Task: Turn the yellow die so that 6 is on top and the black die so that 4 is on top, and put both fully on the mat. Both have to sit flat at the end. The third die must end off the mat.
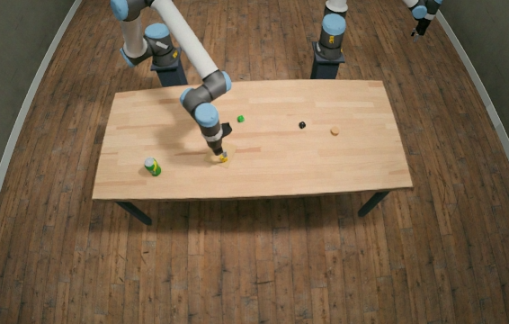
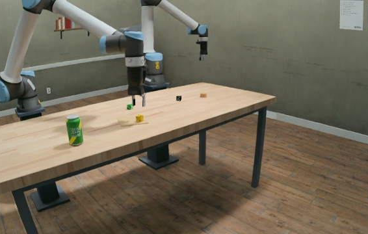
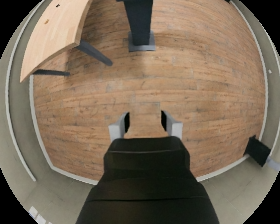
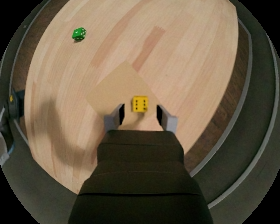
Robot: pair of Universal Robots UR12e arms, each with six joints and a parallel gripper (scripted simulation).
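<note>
Now: right hand 19 cm past the black die, 43 cm to the right of it and 8 cm above it. Also, from my right hand: green die (24 cm behind, 9 cm to the left, 8 cm below); tan mat (4 cm behind, 2 cm to the right, 10 cm below); yellow die (8 cm below).
</note>
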